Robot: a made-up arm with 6 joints.
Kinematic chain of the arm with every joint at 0, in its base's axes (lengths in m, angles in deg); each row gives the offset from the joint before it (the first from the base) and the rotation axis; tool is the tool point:
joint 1: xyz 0 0 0.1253 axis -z
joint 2: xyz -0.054 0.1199 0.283 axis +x
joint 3: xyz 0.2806 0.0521 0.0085 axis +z
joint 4: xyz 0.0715 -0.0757 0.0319 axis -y
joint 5: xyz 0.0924 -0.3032 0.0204 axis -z
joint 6: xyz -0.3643 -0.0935 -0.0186 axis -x
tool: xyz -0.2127 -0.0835 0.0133
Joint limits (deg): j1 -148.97..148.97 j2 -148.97..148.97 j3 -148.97..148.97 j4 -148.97..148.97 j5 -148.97..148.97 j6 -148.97..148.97
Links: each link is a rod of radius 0.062 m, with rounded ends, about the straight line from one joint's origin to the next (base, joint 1, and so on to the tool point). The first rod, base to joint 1, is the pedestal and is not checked.
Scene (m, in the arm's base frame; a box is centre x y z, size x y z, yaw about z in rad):
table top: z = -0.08
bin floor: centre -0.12 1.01 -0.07 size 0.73 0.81 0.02 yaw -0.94
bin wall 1: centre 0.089 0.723 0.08 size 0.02 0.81 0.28 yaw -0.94
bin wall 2: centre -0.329 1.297 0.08 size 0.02 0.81 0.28 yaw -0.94
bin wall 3: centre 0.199 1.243 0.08 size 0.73 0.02 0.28 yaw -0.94
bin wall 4: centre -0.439 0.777 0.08 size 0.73 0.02 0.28 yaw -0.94
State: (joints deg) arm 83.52 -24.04 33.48 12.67 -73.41 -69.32
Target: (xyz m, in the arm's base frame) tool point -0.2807 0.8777 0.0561
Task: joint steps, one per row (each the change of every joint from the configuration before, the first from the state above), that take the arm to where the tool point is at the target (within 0.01 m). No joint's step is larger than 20 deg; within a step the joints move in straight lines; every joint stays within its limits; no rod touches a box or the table.
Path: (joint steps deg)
1: -19.81 4.47 16.50 12.44 -0.22 3.40
2: -19.82 4.47 16.50 12.44 -0.22 3.39
3: -19.81 4.47 16.50 12.44 -0.23 3.40
4: -19.81 4.47 16.49 12.44 -0.22 3.39
5: -19.82 4.47 16.50 12.44 -0.22 3.40
6: -19.81 4.47 16.50 12.44 -0.22 3.40
7: -19.81 4.47 16.50 12.44 -0.22 3.39
8: -1.03 -0.08 -3.84 -4.79 16.00 -9.37
9: -1.02 -0.08 -3.84 -4.80 16.00 -9.37
10: -1.03 -0.08 -3.84 -4.79 16.00 -9.37
11: -1.03 -0.08 -3.84 -4.80 16.00 -9.37

